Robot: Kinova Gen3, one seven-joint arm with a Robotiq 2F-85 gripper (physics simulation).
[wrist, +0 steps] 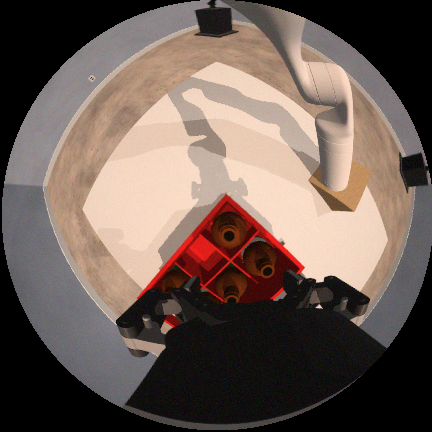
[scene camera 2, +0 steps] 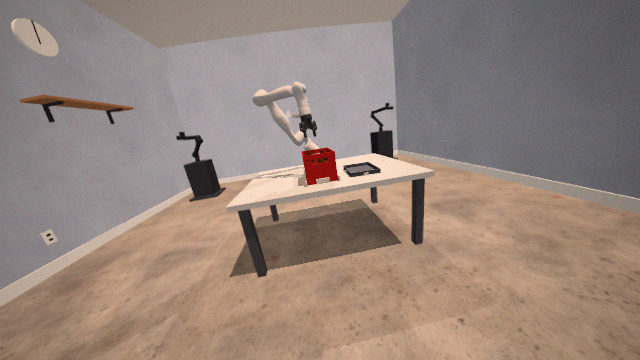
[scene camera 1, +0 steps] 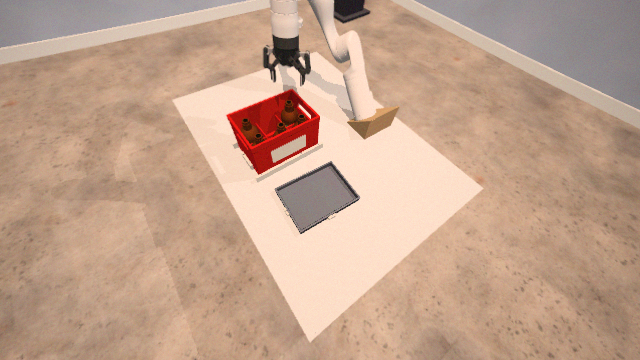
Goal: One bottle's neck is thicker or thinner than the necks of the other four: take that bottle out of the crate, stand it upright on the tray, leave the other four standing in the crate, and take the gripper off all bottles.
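Places are measured from the arm's base along level axes (x ahead, y left, z up), in centimetres.
Pixels of known places: gripper, fingertip midpoint: (wrist: 242, 283) (scene camera 2: 311, 137) (scene camera 1: 288, 83); arm's base, link origin: (wrist: 334, 177) (scene camera 1: 364, 116).
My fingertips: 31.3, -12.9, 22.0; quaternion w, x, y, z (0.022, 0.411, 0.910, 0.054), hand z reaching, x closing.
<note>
Ahead of a thing's pixels: the offset from my fingertips to its top centre, as dx, dy, dz. "spot": to the spot under its first point. Level surfaces: height alone.
The red crate @(+7.8, +1.0, -9.0) (scene camera 1: 313, 134) (scene camera 2: 320, 173) (wrist: 186, 243) stands on the table with several brown bottles upright in it. In scene camera 1, one bottle @(-1.6, -3.1, -10.3) (scene camera 1: 289, 116) is at the back right and another bottle @(+16.5, -4.1, -10.3) (scene camera 1: 248, 132) at the left. In the wrist view, a bottle (wrist: 229, 225) is in the far corner, a bottle @(-0.7, +6.1, -10.3) (wrist: 257, 254) is right of it and a bottle @(+7.7, +5.1, -10.3) (wrist: 231, 284) is nearer. The gripper hides part of the others. I cannot tell which neck differs. My gripper (scene camera 1: 288, 82) (scene camera 2: 309, 134) (wrist: 242, 283) is open and empty above the crate. The grey tray @(spot: +9.7, +29.1, -26.1) (scene camera 1: 317, 195) (scene camera 2: 361, 169) holds no bottle.
The white table @(dz -26.5) (scene camera 1: 400, 200) (scene camera 2: 270, 192) bears the crate and tray. The tray lies beside the crate's labelled long side. The arm's wooden base block (scene camera 1: 380, 122) (wrist: 355, 187) stands to the right of the crate in scene camera 1. Low pale strips lie along the crate's foot.
</note>
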